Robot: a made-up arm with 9 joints.
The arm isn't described. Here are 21 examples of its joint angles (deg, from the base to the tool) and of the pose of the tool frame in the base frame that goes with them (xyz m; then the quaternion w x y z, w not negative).
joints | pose
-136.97 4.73 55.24 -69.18 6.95 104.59 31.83 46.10 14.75 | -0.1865 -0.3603 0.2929 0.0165 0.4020 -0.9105 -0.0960
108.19 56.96 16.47 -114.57 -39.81 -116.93 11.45 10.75 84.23 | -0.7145 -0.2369 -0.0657 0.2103 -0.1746 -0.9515 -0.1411
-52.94 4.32 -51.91 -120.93 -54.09 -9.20 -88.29 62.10 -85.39 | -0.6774 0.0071 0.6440 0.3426 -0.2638 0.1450 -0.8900
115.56 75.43 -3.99 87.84 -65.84 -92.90 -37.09 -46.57 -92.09 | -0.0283 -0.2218 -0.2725 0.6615 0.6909 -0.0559 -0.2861
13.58 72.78 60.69 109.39 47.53 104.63 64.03 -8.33 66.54 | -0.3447 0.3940 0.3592 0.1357 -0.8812 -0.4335 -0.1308
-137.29 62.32 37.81 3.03 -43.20 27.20 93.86 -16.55 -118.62 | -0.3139 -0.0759 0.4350 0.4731 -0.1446 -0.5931 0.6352
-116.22 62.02 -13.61 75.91 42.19 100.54 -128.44 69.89 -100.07 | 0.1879 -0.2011 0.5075 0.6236 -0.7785 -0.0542 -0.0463
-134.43 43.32 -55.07 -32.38 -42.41 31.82 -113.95 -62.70 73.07 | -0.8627 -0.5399 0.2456 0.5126 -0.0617 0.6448 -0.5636
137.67 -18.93 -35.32 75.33 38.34 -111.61 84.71 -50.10 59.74 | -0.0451 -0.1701 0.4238 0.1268 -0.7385 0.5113 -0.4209
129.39 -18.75 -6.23 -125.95 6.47 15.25 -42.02 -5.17 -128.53 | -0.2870 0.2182 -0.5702 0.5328 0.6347 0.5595 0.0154
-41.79 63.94 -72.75 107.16 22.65 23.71 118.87 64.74 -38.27 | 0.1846 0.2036 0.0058 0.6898 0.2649 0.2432 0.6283
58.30 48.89 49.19 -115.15 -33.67 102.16 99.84 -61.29 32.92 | 0.1265 0.0418 0.0451 0.9032 -0.2965 -0.2835 0.1265
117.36 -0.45 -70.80 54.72 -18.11 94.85 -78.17 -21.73 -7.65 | -0.2664 -0.4533 -0.2570 0.7540 0.1149 0.0211 -0.6464
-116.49 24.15 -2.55 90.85 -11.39 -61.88 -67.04 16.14 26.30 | 0.0396 -0.4541 0.3850 0.0536 0.6000 -0.7744 0.1936
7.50 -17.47 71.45 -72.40 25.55 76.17 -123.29 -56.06 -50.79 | -0.6766 0.2483 -0.1198 0.1616 0.2259 0.9196 -0.2778
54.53 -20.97 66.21 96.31 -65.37 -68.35 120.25 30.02 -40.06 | 0.0299 0.3783 -0.2203 0.6430 0.2717 0.3912 0.5997
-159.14 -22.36 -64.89 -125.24 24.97 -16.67 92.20 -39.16 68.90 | -0.6469 -0.1860 0.4173 0.6148 -0.5344 -0.5201 -0.2568
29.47 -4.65 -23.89 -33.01 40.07 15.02 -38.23 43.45 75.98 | 0.2138 0.5491 0.3765 0.7584 -0.2094 -0.2942 0.5426
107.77 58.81 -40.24 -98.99 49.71 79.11 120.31 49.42 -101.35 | -0.2437 -0.0927 -0.1675 0.8052 -0.2876 0.4809 0.1938
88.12 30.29 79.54 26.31 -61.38 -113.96 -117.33 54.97 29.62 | -0.6101 -0.1042 -0.0405 0.4535 0.3405 0.6353 -0.5242
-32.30 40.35 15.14 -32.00 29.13 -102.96 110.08 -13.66 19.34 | 0.3143 0.1759 -0.0121 0.8738 -0.0595 0.2555 0.4095
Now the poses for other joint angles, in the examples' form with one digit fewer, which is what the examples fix.
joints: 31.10 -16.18 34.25 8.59 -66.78 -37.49 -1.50 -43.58 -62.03
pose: -0.340 -0.001 -0.239 0.012 0.266 -0.789 -0.554
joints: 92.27 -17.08 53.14 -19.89 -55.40 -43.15 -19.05 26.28 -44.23
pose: -0.474 -0.265 0.190 0.112 -0.134 0.909 -0.378
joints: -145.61 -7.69 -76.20 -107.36 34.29 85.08 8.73 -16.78 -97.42
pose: -0.348 0.257 -0.159 0.125 -0.919 -0.032 0.373
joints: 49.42 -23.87 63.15 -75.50 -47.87 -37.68 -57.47 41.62 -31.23
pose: -0.479 0.352 -0.285 0.352 0.655 0.551 -0.380
